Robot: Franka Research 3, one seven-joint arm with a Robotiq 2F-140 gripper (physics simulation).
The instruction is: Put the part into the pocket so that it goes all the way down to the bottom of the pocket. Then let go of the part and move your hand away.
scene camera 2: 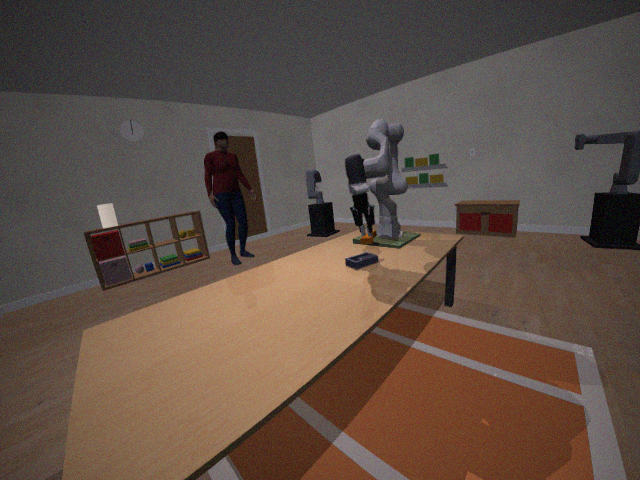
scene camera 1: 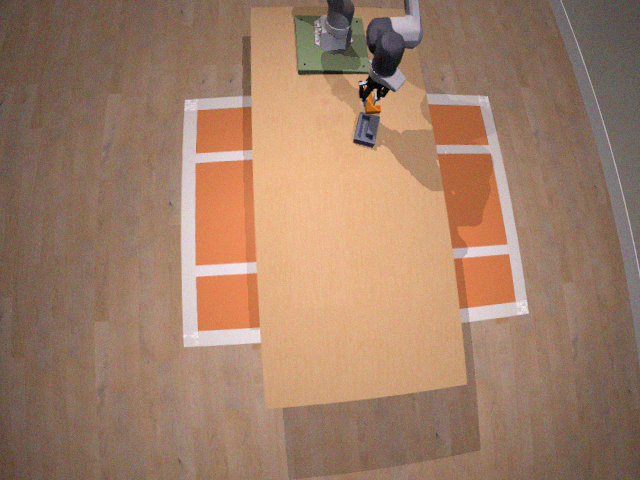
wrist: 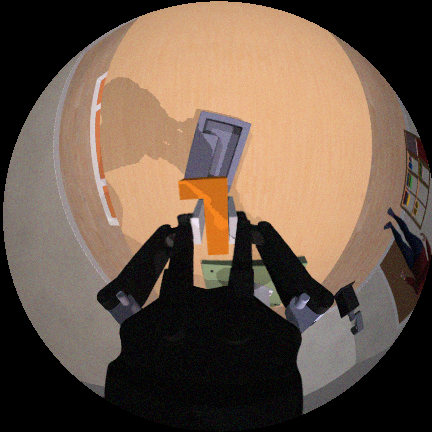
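The part is an orange L-shaped block (scene camera 1: 372, 107) (scene camera 2: 367, 238) (wrist: 217, 210). My gripper (scene camera 1: 373, 98) (scene camera 2: 367, 233) (wrist: 215, 206) is shut on its long arm; the short arm points left in the wrist view, at the end away from the palm. The pocket is a recess in a grey-blue block (scene camera 1: 358, 135) (scene camera 2: 356, 265) (wrist: 196, 157) on the table. In scene camera 1 the part is beside the block's upper end, toward the robot base, not over the recess. In the wrist view the part covers the block's near end. The part's height above the table is hard to tell.
The block stands on a long wooden table (scene camera 1: 356, 258) (scene camera 2: 232, 330). The arm's green base plate (scene camera 1: 310, 56) (scene camera 2: 408, 238) (wrist: 212, 277) lies behind the gripper. A person (scene camera 2: 224, 178) stands on the floor beyond the table, near a shelf unit (scene camera 2: 94, 260).
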